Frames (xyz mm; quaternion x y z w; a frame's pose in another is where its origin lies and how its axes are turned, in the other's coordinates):
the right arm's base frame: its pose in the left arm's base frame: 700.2 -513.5 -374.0 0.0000 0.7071 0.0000 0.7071
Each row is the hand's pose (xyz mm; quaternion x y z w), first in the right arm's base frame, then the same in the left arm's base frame.
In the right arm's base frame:
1: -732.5 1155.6 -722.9 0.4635 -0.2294 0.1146 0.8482
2: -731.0 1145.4 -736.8 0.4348 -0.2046 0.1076 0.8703
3: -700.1 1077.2 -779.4 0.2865 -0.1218 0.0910 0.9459
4: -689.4 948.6 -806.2 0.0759 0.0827 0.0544 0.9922
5: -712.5 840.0 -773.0 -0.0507 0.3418 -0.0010 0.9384
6: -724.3 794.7 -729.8 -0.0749 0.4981 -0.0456 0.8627
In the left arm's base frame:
1: -22.7 642.1 358.5 0.4088 0.4376 -0.2467 0.7620
2: -36.6 631.9 357.0 0.3836 0.4707 -0.2314 0.7601
3: -79.2 563.7 326.1 0.2669 0.5827 -0.1382 0.7550
4: -106.0 435.1 315.4 0.0921 0.7601 -0.0152 0.6431
5: -72.8 326.5 338.5 -0.0366 0.9052 0.0351 0.4219
6: -29.6 281.2 350.3 -0.0852 0.9622 0.0207 0.2578

